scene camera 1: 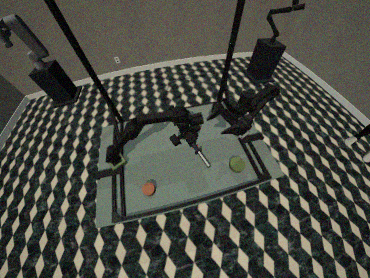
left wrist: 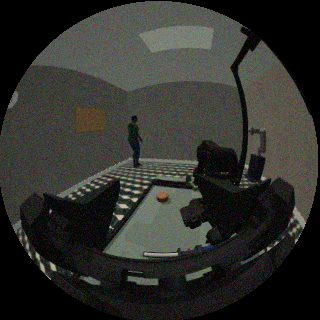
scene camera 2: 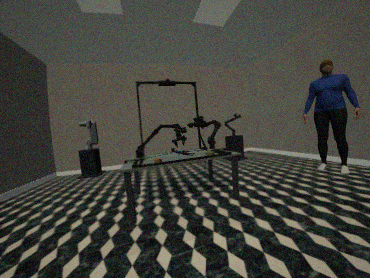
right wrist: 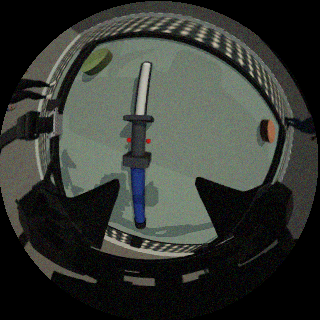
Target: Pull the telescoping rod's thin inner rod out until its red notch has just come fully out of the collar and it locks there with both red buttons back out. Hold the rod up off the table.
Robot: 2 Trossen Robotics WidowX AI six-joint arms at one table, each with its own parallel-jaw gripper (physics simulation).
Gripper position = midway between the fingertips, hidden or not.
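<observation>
Left wrist view: my left gripper (left wrist: 158, 180), open and holding nothing, together with my right gripper (left wrist: 201, 232). Right wrist view: my right gripper again (right wrist: 157, 182), and a telescoping rod (right wrist: 137, 159).
</observation>
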